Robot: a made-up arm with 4 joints.
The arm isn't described. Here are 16 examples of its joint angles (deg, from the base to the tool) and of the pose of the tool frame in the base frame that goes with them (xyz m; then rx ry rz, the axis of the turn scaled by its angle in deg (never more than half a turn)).
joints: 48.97 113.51 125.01 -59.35
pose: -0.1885 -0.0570 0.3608 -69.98 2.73 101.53
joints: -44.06 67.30 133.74 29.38
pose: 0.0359 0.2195 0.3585 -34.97 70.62 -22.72
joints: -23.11 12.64 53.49 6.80
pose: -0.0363 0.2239 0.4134 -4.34 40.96 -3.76
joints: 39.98 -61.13 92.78 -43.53
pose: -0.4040 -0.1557 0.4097 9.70 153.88 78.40
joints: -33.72 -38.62 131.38 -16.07
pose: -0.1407 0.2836 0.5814 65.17 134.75 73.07
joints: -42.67 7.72 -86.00 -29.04
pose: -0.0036 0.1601 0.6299 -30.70 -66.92 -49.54
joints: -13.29 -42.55 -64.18 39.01
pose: -0.0398 0.0802 0.5453 2.15 -11.34 -81.90
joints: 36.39 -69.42 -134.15 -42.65
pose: -0.2418 -0.1180 0.5565 -18.09 -61.20 16.24
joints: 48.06 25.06 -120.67 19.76
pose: -0.3266 -0.2873 0.4598 103.95 -93.46 -30.51
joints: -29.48 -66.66 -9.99 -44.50
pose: -0.0285 0.1877 0.4593 38.47 53.79 9.63
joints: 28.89 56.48 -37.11 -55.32
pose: -0.2728 -0.0590 0.5108 -10.92 -100.45 52.96
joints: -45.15 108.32 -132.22 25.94
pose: -0.0623 0.2021 0.4187 -42.78 132.00 -7.98
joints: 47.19 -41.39 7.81 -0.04
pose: -0.2690 -0.0950 0.3375 -23.00 33.37 44.09
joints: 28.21 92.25 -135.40 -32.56
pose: -0.2886 -0.1245 0.3364 -62.39 131.21 44.03
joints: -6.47 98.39 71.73 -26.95
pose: -0.0448 0.1625 0.4815 -39.24 -21.37 31.54
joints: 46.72 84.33 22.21 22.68
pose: -0.2805 -0.0555 0.4807 26.39 -72.41 28.05
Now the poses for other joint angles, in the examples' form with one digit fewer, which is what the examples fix.
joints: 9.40 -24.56 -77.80 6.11
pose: -0.168 0.020 0.567 11.5 -45.6 -33.2
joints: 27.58 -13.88 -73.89 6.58
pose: -0.223 -0.055 0.545 23.1 -53.4 -14.2
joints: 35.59 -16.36 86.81 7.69
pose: -0.372 -0.089 0.315 -47.6 76.7 58.1
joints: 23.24 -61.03 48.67 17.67
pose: -0.355 0.015 0.370 -32.6 92.3 26.9
